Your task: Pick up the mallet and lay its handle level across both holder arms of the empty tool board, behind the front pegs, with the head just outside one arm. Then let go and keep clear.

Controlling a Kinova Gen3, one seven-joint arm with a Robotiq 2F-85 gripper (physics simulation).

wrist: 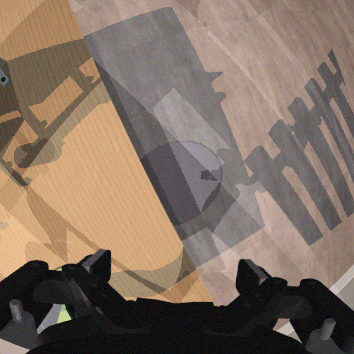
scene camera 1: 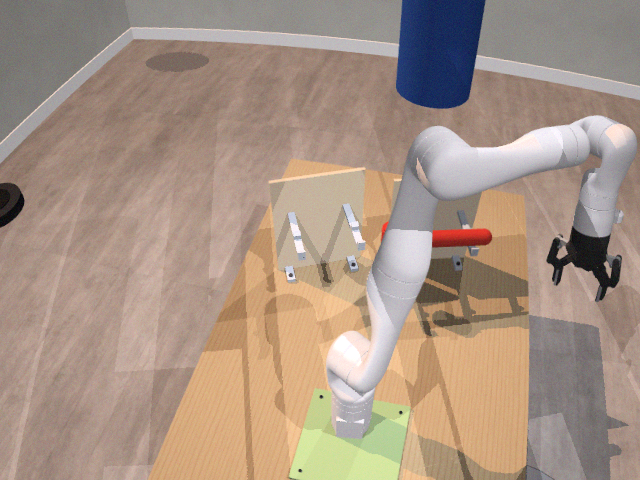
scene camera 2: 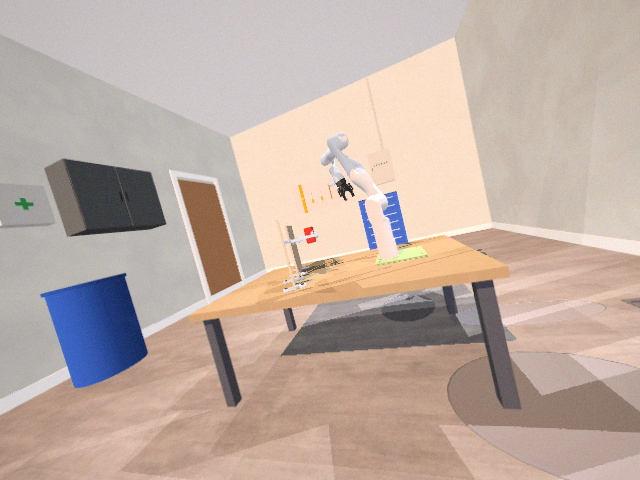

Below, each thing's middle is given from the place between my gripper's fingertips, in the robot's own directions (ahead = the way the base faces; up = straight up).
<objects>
Now: hand 280 mm short of the red mallet [scene camera 1: 465, 237], 260 mm to the right of it and 170 mm above it.
</objects>
